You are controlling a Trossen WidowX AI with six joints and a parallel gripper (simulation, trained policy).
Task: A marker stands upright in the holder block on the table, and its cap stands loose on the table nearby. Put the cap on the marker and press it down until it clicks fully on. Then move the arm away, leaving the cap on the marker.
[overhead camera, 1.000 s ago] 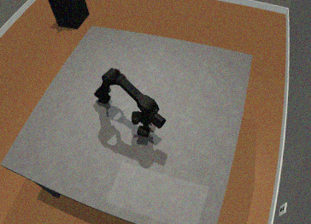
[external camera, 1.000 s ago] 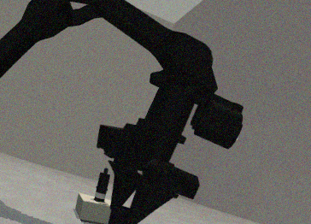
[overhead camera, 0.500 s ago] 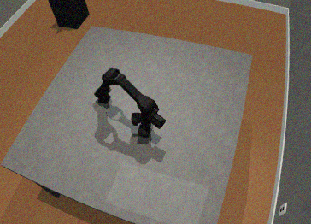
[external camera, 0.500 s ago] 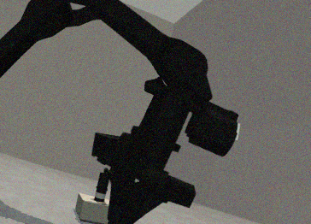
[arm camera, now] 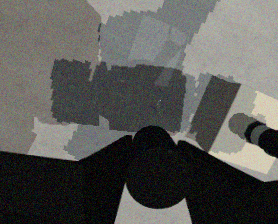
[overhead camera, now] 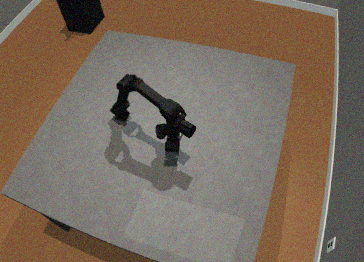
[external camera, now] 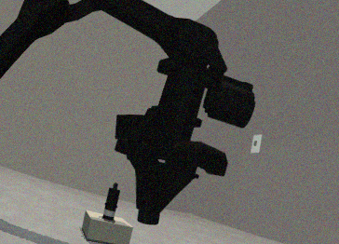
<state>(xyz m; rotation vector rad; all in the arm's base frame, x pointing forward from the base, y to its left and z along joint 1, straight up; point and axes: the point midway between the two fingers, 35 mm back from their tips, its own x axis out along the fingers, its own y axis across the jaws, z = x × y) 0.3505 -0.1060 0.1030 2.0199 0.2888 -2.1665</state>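
The holder block is 3 cm behind my gripper tip, 9 cm to the left of it and 5 cm below it. From my gripper tip the other things lie so: black cap (1 cm above).
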